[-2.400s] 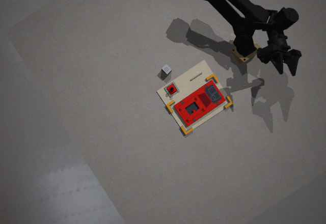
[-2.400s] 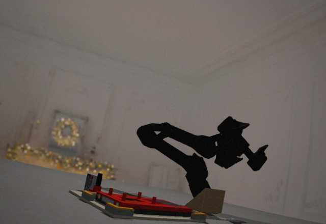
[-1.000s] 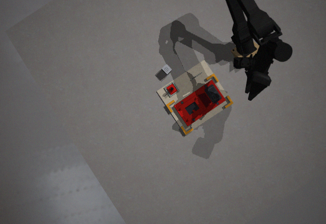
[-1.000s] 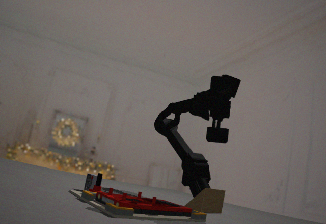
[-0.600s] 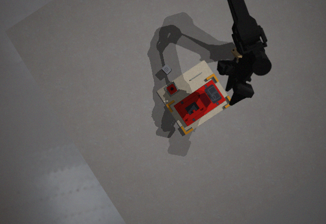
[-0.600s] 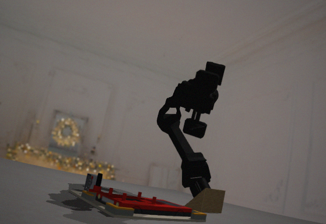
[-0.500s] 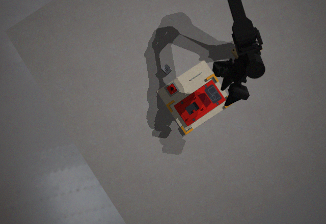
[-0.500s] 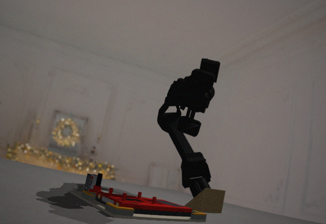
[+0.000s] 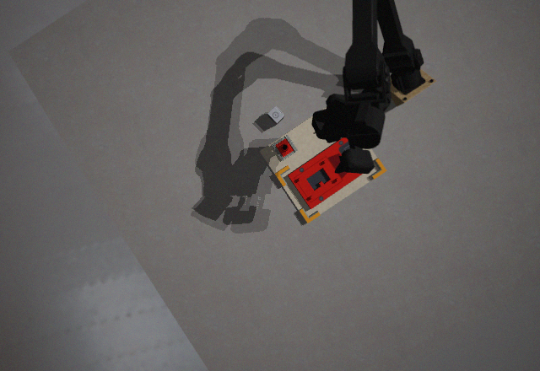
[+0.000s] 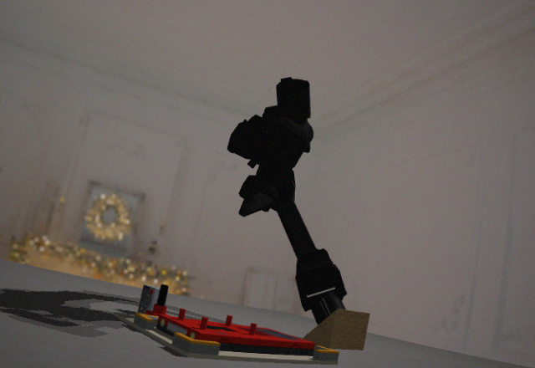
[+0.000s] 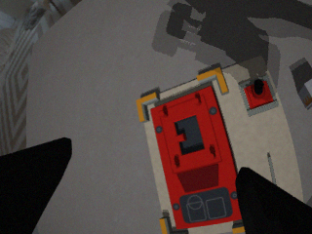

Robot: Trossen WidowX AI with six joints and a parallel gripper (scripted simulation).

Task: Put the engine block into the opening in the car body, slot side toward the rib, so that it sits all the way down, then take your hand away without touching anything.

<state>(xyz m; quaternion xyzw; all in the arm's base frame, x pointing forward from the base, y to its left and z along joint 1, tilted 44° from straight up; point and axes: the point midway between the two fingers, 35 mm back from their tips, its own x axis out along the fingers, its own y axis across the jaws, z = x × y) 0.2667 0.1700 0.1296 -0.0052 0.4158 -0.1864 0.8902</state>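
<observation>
The grey engine block is 19 cm below my gripper tip, 16 cm to the right of it and 4 cm ahead of it.
</observation>
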